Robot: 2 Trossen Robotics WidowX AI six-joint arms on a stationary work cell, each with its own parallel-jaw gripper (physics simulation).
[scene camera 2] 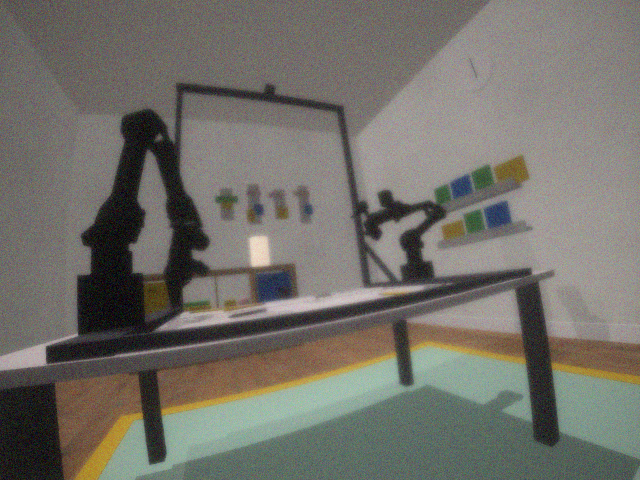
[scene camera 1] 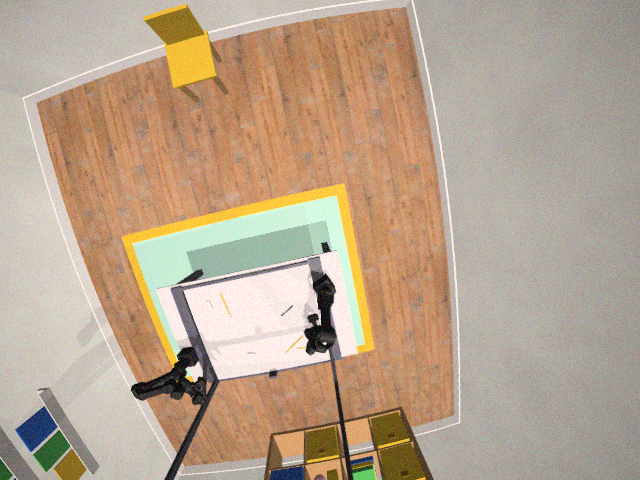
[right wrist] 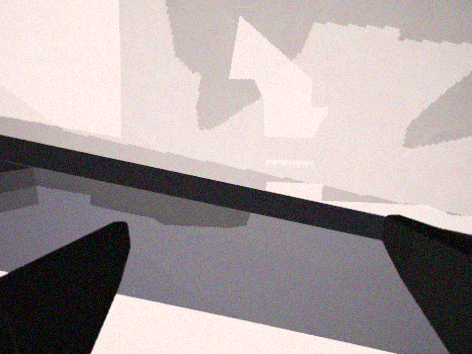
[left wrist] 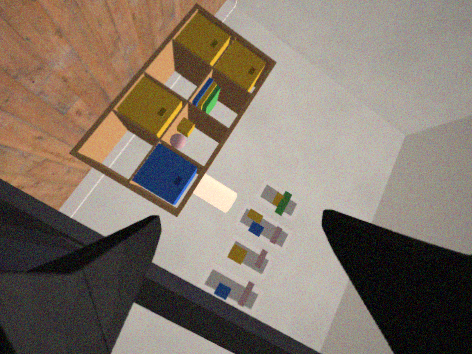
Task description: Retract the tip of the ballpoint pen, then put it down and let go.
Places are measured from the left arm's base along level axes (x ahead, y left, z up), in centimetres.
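Pixels of known places: left gripper, fingertip midpoint: (scene camera 2: 354, 225) (scene camera 1: 207, 401) (left wrist: 242, 220); right gripper, fingertip midpoint: (scene camera 2: 172, 303) (scene camera 1: 320, 322) (right wrist: 257, 230); left arm's base, link origin: (scene camera 1: 185, 361); right arm's base, link origin: (scene camera 2: 110, 276) (scene camera 1: 324, 290).
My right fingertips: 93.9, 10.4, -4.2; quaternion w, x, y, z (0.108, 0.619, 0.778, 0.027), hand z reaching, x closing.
Note:
Ahead of a thing's pixels: the offset from my right fingertips to its top centre, as dx, dy, dz. Level surfaces: height alone.
A thin dark stick-like thing @[-19.5, +10.3, -3.7] (scene camera 1: 286, 310) (scene camera 2: 247, 312), which looks like the ballpoint pen, lies on the white table top, right of the middle in scene camera 1. Its tip is too small to make out. My right gripper (right wrist: 257, 230) is open and empty, pointing down over the table's side rail, away from the dark pen. The pen does not show in the right wrist view. My left gripper (scene camera 1: 199, 390) (left wrist: 242, 220) is open and empty, outside the table's lower left corner in scene camera 1, facing the shelf wall in its wrist view.
Yellow pencil-like sticks @[-58.2, +21.8, -3.7] (scene camera 1: 225, 304) @[-21.2, -16.0, -3.9] (scene camera 1: 293, 344) and small thin grey pieces @[-51.1, -17.9, -3.4] (scene camera 1: 251, 352) lie on the table @[dz -4.6] (scene camera 1: 242, 320). Dark rails (scene camera 1: 193, 330) edge the table. An upright dark frame (scene camera 2: 222, 93) stands behind it. A cube shelf (left wrist: 102, 171) stands by the wall.

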